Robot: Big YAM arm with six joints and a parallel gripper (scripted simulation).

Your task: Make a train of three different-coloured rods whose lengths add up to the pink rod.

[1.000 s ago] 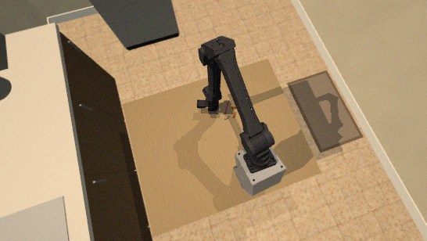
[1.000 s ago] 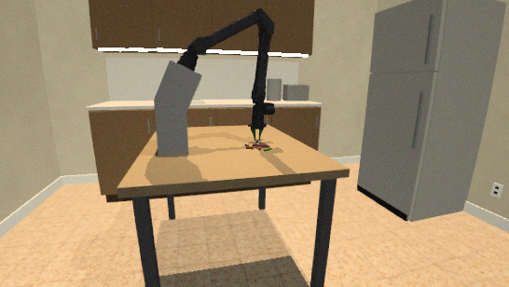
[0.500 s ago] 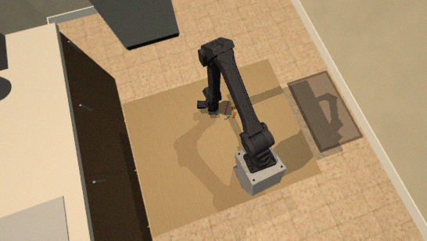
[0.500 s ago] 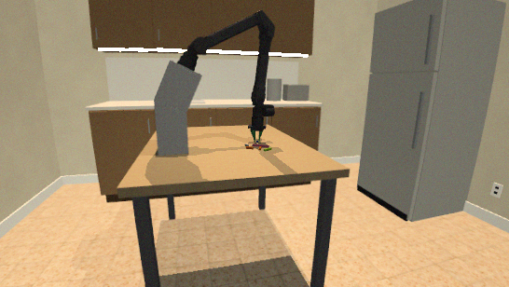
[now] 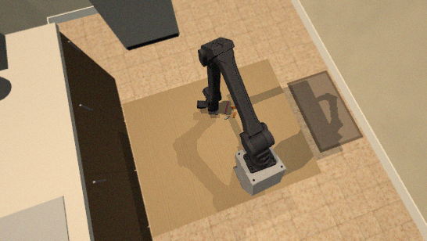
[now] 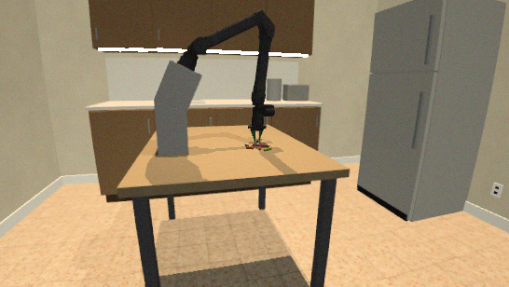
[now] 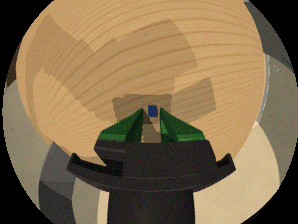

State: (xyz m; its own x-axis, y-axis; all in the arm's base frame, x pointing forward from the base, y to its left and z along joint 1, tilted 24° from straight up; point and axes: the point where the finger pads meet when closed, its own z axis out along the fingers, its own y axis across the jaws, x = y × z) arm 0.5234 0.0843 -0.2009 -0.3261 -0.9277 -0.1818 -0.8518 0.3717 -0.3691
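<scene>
Now: the blue rod right at my hand. From my hand the other things lie so: lime rod: 180 mm to the right, 10 mm ahead; grey rod: 80 mm behind, 70 mm to the right; pink rod: 100 mm to the right, 10 mm behind.
</scene>
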